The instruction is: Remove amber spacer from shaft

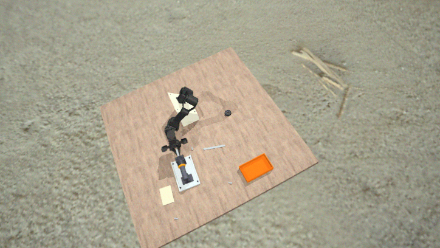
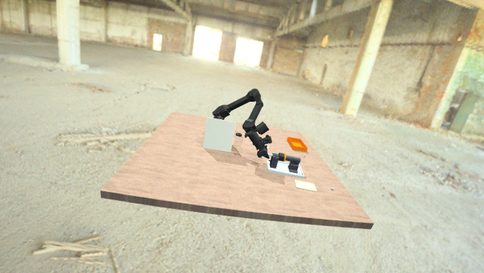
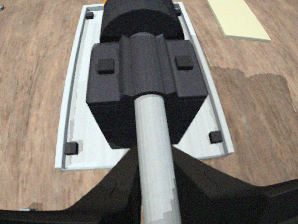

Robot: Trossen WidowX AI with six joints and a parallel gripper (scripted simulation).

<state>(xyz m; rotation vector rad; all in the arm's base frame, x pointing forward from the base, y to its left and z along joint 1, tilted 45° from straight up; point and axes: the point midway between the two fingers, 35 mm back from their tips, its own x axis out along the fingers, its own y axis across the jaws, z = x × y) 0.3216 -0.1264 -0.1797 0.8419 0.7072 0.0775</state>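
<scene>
My gripper tip is 40 mm short of the shaft, 20 mm below it and 10 mm to the left of it. From my gripper tip the other things lie so: amber spacer: 90 mm ahead, 20 mm to the right, 20 mm above; dark spacer: 60 mm ahead, 20 mm above, 10 mm to the right; grey rod: 250 mm to the left, 60 mm ahead, 50 mm below.
</scene>
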